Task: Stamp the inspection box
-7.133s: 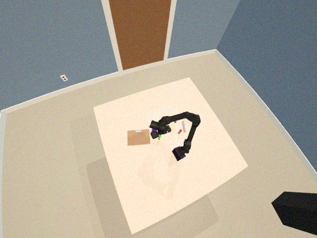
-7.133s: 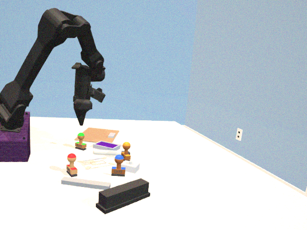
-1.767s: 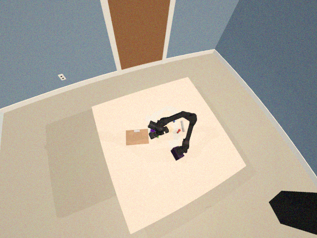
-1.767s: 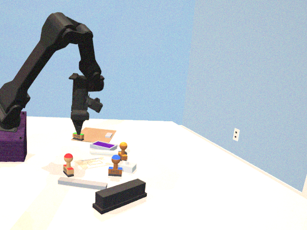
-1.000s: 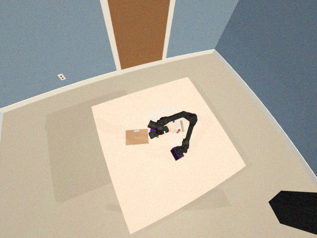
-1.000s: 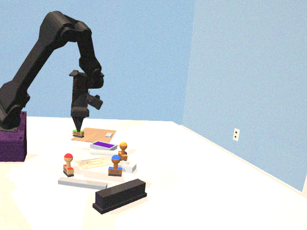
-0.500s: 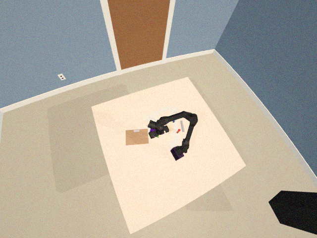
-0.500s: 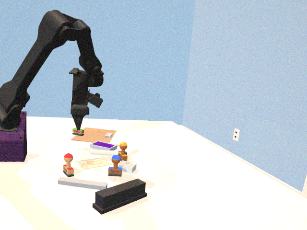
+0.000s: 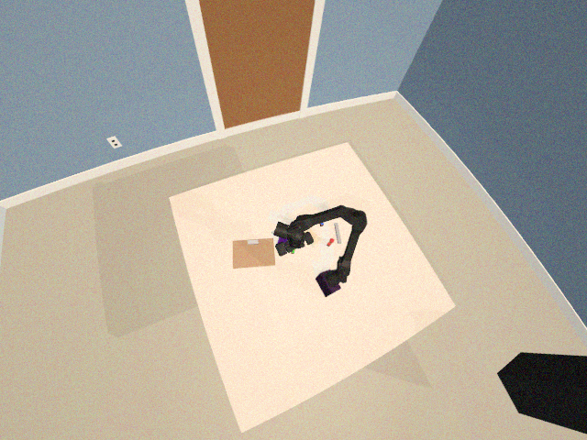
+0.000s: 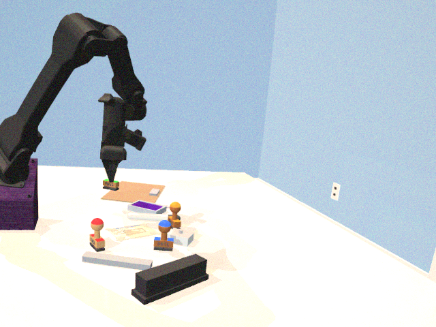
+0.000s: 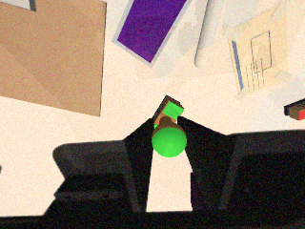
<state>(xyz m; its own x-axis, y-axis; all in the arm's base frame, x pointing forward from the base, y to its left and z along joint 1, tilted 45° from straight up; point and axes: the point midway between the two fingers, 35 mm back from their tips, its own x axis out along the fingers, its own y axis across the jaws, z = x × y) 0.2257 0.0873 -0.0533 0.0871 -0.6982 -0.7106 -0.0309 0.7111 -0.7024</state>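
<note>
Now: the purple ink pad 100 mm ahead of my gripper tip, 10 mm to the left of it and 80 mm below it. The rest, counted from my gripper tip: white pen 130 mm ahead, 70 mm to the right, 80 mm below; then pale card 50 mm ahead, 140 mm to the right, 90 mm below; then green-knobbed stamp right at my gripper tip.
</note>
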